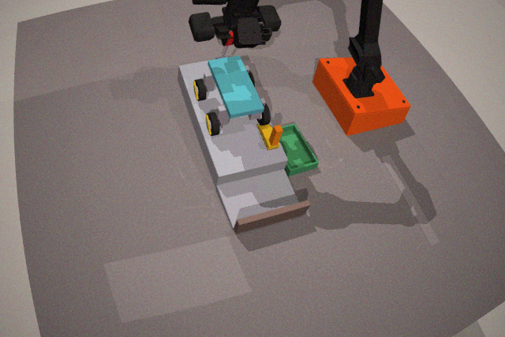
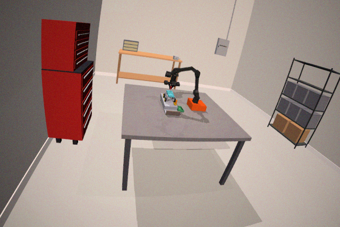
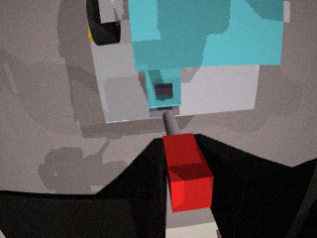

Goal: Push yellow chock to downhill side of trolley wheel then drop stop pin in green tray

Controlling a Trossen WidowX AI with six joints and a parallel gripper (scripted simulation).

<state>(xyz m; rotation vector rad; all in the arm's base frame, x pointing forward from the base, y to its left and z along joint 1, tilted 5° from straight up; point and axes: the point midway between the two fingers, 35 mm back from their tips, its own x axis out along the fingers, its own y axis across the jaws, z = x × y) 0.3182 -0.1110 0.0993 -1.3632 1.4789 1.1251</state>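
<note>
My gripper tip is now 3 cm past the yellow chock, 19 cm to the right of it and 9 cm above it. Also, from my gripper tip: trolley: 2 cm ahead, 10 cm to the left, 6 cm below; then red-headed stop pin: right at my gripper tip; then brown bar: 3 cm ahead, 36 cm to the left, 14 cm below.
</note>
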